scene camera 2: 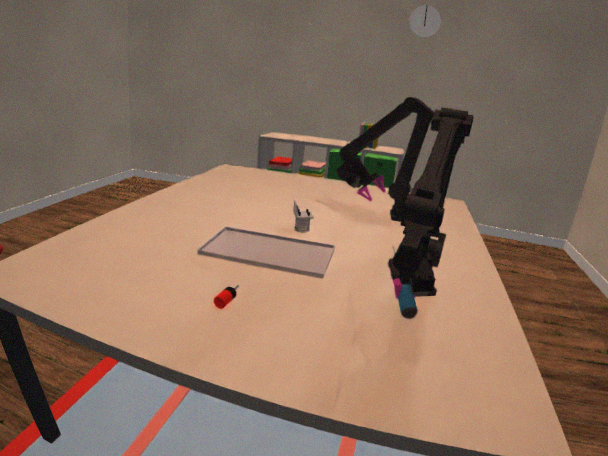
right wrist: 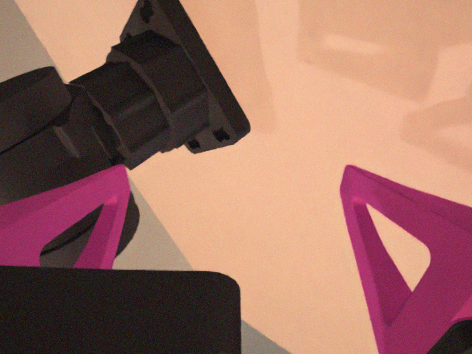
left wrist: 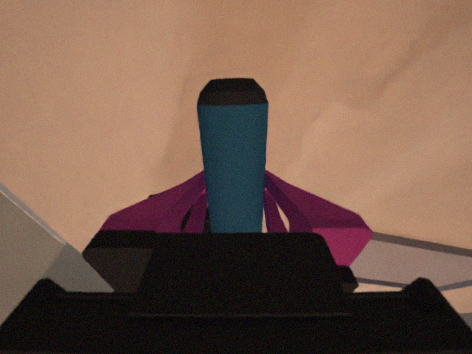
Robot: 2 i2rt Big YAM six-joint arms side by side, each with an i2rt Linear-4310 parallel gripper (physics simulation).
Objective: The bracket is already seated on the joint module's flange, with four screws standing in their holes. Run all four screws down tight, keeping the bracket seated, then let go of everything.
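Where they show: left gripper, fingertip midpoint: (scene camera 2: 404,297) (left wrist: 235,177); right gripper, fingertip midpoint: (scene camera 2: 377,196) (right wrist: 235,176); left arm's base, link origin: (left wrist: 187,215); right arm's base, link origin: (scene camera 2: 399,217) (right wrist: 187,77).
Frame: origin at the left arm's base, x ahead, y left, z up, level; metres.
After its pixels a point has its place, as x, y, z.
Observation:
The joint module (scene camera 2: 302,226) @(0.296, -0.405, 0.025) stands upright on the table in the scene view, behind the tray. The pale bracket (scene camera 2: 296,207) @(0.326, -0.399, 0.103) sits on top, with one plate standing up. Small dark screws (scene camera 2: 308,213) @(0.276, -0.410, 0.076) show on it; their exact number and depth are too small to tell. My left gripper (scene camera 2: 403,290) @(0.113, 0.147, 0.059) (left wrist: 235,177) @(0.113, 0.147, 0.059) is shut on the blue screwdriver (scene camera 2: 407,300) @(0.125, 0.185, 0.075) (left wrist: 233,150) @(0.120, 0.185, 0.076), above the table at the right. Its black-capped end points toward the scene camera and the gripper hides most of its shaft. My right gripper (scene camera 2: 377,195) @(-0.102, -0.685, 0.071) (right wrist: 235,176) @(-0.102, -0.685, 0.071) is open and empty, beyond and right of the module.
A shallow grey tray (scene camera 2: 265,263) @(0.451, -0.122, 0.014) (left wrist: 425,241) @(0.405, -0.102, 0.001) lies between the module and a short red screwdriver (scene camera 2: 224,298) @(0.566, 0.094, 0.029). Both arms stand at the right of the scene view. Black arm parts (right wrist: 160,95) @(-0.155, -0.617, 0.048) show beside the right fingers. A shelf unit (scene camera 2: 310,141) stands behind the table.

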